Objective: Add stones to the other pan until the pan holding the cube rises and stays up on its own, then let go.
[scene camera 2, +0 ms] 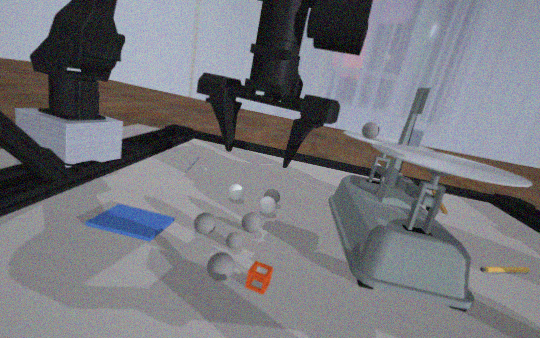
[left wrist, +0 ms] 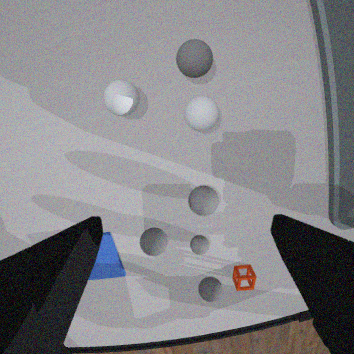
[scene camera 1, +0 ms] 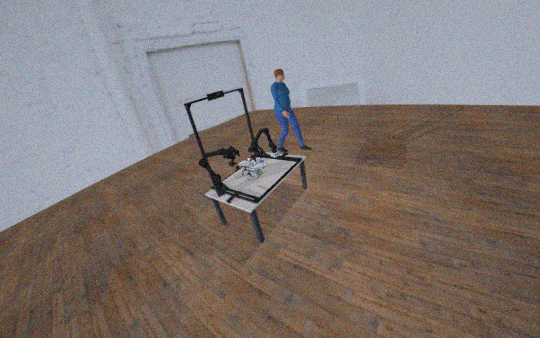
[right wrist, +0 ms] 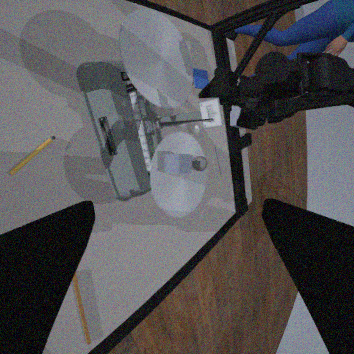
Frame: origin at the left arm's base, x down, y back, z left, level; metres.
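Seen in the pictures: left gripper, between the fingertips: (scene camera 2: 256,159) (left wrist: 188,224) (scene camera 1: 258,160) (right wrist: 208,98); right gripper, between the fingertips: (scene camera 1: 238,159) (right wrist: 179,208); left arm's base, origin of its link: (scene camera 2: 73,115) (scene camera 1: 274,151); right arm's base, origin of its link: (scene camera 1: 219,187).
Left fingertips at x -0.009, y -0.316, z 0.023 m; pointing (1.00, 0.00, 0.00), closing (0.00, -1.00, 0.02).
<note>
Offsets run from my left fingertips to a thing's top centre. Level surfaces: height alone.
The balance scale has a grey-green base (scene camera 2: 415,265) (right wrist: 117,145). One pan @(dx -0.048, dy -0.164, dz +0.177 m) (right wrist: 177,200) holds a bluish cube @(dx -0.078, dy -0.195, dz +0.156 m) (right wrist: 175,162) (scene camera 2: 416,137) and a grey stone @(dx -0.075, dy -0.133, dz +0.158 m) (right wrist: 199,163) (scene camera 2: 370,130) near its rim. The other pan @(dx -0.060, dy -0.221, dz -0.004 m) (right wrist: 150,55) (scene camera 2: 470,167) bears no stone. Several grey and white stones lie loose left of the scale in scene camera 2, among them a dark one @(dx +0.069, dy -0.007, dz +0.092 m) (left wrist: 194,58), a white one @(dx +0.069, dy +0.049, dz +0.061 m) (left wrist: 120,97) and a large grey one @(dx +0.069, dy -0.038, dz -0.140 m) (scene camera 2: 221,265). My left gripper (scene camera 2: 257,158) (left wrist: 188,224) is open and empty above the stones. My right gripper (right wrist: 179,208) is open and empty, high above the table.
An orange open-frame cube @(dx +0.076, dy -0.077, dz -0.127 m) (scene camera 2: 259,277) (left wrist: 244,277) lies beside the stones. A blue pad @(dx +0.091, dy +0.106, dz -0.108 m) (scene camera 2: 130,221) (left wrist: 108,257) lies left of them. Yellow pencils @(dx +0.089, dy -0.365, dz +0.133 m) (right wrist: 32,156) @(dx +0.089, dy -0.319, dz +0.440 m) (right wrist: 82,310) lie near the scale. A person (scene camera 1: 281,95) stands behind the table @(dx +0.096 m) (scene camera 1: 240,202).
</note>
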